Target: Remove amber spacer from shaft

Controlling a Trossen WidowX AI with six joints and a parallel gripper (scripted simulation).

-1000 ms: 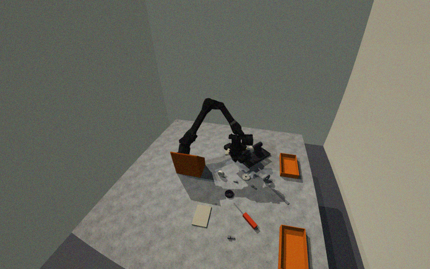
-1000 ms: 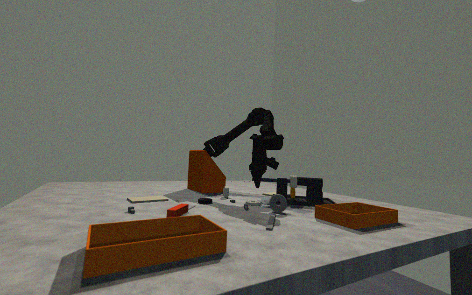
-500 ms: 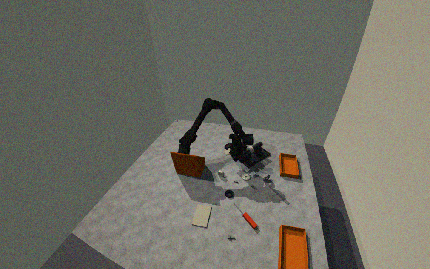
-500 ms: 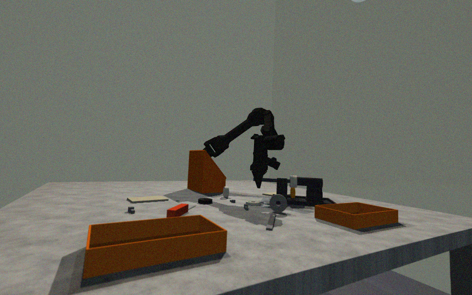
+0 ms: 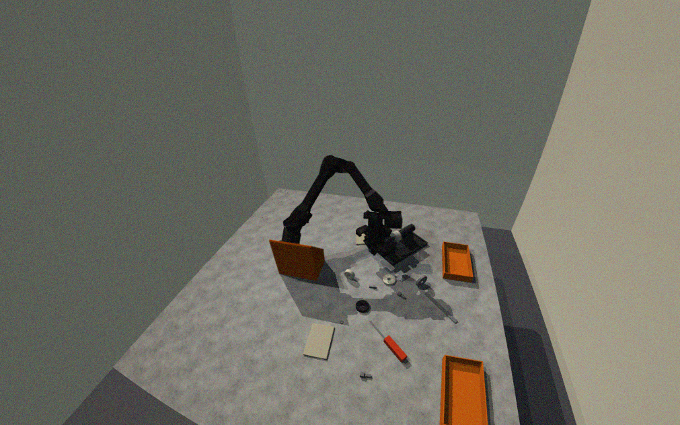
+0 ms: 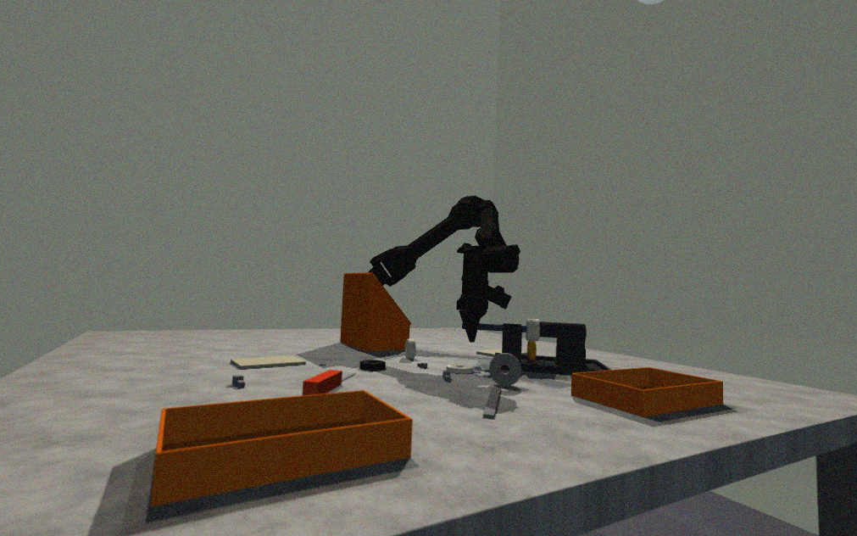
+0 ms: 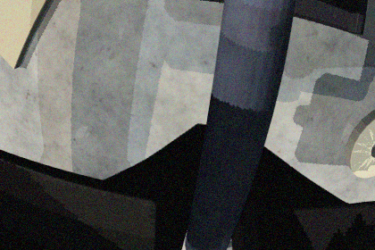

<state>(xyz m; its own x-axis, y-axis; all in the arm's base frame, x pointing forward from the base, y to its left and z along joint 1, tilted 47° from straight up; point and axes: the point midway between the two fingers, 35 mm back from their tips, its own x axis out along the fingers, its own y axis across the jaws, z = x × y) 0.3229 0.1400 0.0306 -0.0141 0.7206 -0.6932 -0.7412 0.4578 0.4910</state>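
Right now the dark shaft is 50 mm to the left of my gripper tip, 40 mm ahead of it and 40 mm above it. From my gripper tip the other things lie so: amber spacer 130 mm to the left, 50 mm ahead, 10 mm below; white spacer 100 mm to the left, 90 mm ahead, 30 mm above; white ring 90 mm to the right, 80 mm ahead, 40 mm below.
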